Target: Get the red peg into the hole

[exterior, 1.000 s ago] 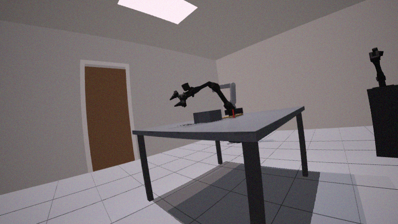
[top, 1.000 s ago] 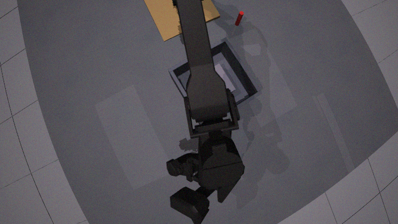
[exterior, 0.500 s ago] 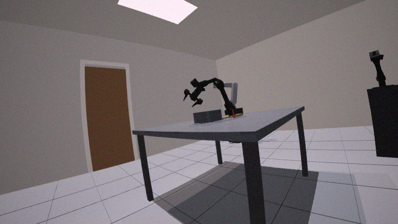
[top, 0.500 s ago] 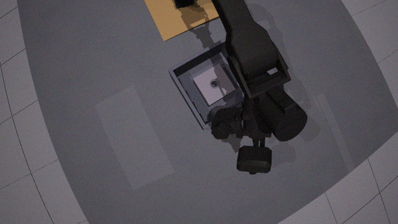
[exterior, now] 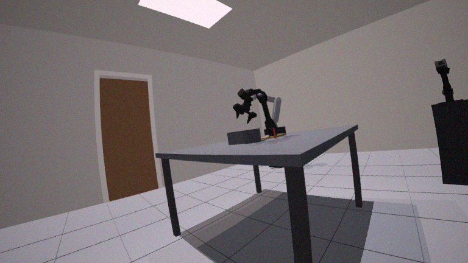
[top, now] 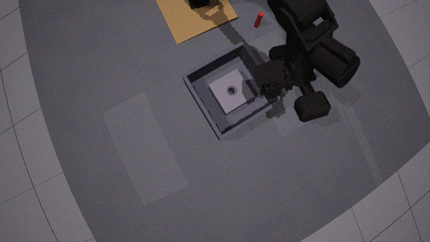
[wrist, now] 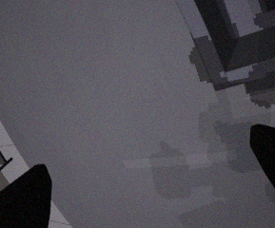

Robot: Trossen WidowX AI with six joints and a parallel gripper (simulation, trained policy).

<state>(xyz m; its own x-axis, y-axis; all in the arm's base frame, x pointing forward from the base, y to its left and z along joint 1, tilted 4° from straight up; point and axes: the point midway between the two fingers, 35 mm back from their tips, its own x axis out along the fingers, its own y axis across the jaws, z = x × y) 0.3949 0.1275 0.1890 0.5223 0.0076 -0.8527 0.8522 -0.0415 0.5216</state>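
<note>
Now: the red peg 28 cm behind my gripper tip, 13 cm below it and 4 cm to the left of it. The rest, counted from my gripper tip: plate 12 cm below, 11 cm to the right, 8 cm behind; grey box 14 cm below, 11 cm to the right, 8 cm behind.
</note>
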